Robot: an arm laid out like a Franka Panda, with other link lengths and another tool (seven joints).
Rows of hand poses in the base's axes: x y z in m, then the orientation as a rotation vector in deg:
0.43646 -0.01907 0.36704 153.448 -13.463 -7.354
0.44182 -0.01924 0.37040 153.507 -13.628 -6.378
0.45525 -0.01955 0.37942 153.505 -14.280 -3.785
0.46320 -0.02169 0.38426 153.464 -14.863 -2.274
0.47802 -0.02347 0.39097 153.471 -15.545 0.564
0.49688 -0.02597 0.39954 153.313 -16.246 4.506
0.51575 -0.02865 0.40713 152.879 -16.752 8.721
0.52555 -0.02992 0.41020 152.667 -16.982 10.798
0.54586 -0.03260 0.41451 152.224 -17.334 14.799
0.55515 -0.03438 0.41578 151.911 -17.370 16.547
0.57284 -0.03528 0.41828 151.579 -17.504 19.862
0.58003 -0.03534 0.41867 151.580 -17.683 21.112
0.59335 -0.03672 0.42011 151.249 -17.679 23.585
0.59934 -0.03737 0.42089 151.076 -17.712 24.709
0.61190 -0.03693 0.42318 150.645 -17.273 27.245
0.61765 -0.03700 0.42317 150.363 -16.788 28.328
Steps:
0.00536 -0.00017 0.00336 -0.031 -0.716 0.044
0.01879 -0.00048 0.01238 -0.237 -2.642 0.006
0.02674 -0.00262 0.01722 -0.370 -3.796 -0.161
0.04156 -0.00440 0.02393 -0.518 -5.905 -0.183
0.06042 -0.00690 0.03250 -0.827 -8.787 -0.048
0.07929 -0.00958 0.04009 -1.340 -11.824 0.260
0.08909 -0.01085 0.04316 -1.556 -13.323 0.424
0.10940 -0.01353 0.04747 -1.946 -16.203 0.801
0.11869 -0.01531 0.04874 -2.215 -17.443 1.046
0.13638 -0.01621 0.05124 -2.414 -19.817 1.468
0.14357 -0.01627 0.05163 -2.340 -20.737 1.537
0.15689 -0.01765 0.05307 -2.521 -22.495 1.921
0.16288 -0.01830 0.05385 -2.613 -23.300 2.071
0.17544 -0.01786 0.05614 -2.867 -25.039 2.773
0.18119 -0.01793 0.05613 -3.079 -25.737 3.285

